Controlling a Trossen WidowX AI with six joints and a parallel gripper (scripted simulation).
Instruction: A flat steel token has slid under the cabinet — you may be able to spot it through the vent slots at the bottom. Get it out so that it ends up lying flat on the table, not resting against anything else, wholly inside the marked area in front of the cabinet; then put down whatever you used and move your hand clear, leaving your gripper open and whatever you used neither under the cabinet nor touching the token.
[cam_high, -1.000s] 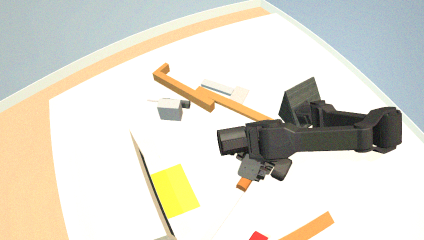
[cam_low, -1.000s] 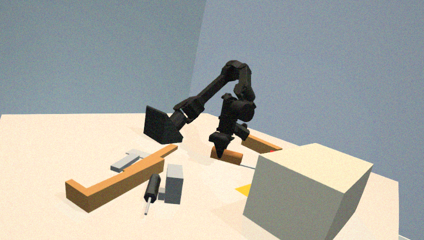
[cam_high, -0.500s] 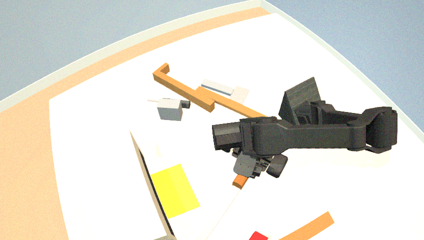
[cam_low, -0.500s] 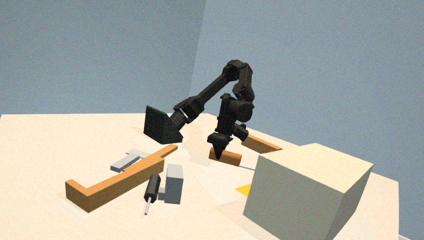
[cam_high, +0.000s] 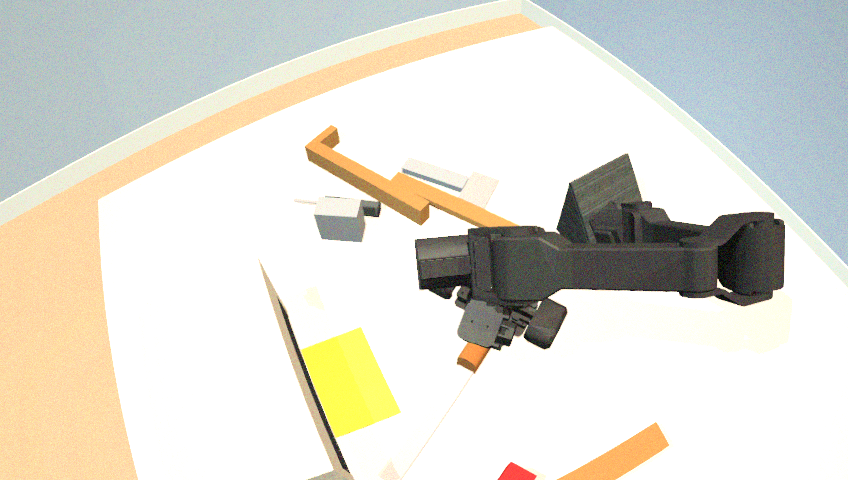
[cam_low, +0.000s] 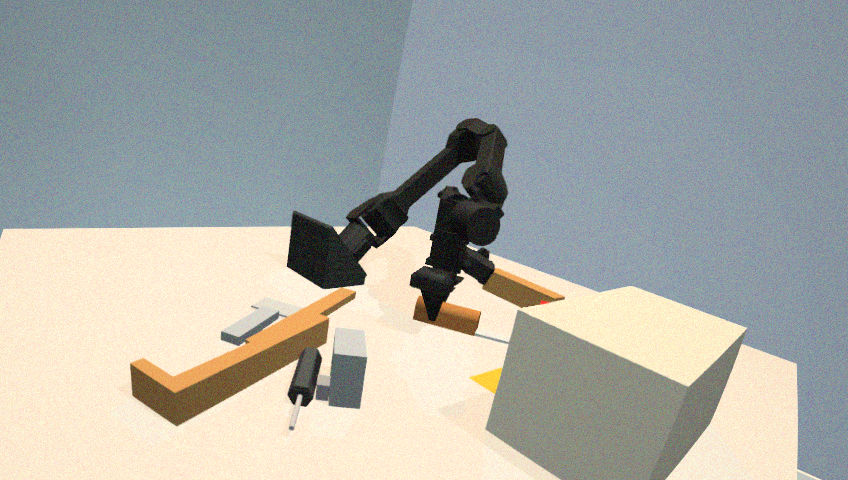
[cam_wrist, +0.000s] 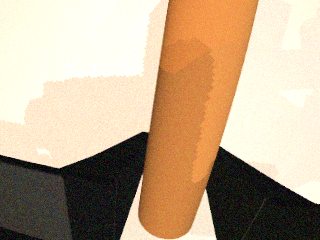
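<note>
Now: the long orange bar 110 mm behind my gripper tip and 190 mm to the right of it. Round my gripper tip: red piece (130 mm ahead, 210 mm to the left, 10 mm above); then small grey cube (80 mm ahead, 310 mm to the right); then grey block (80 mm ahead, 290 mm to the right, 20 mm above).
</note>
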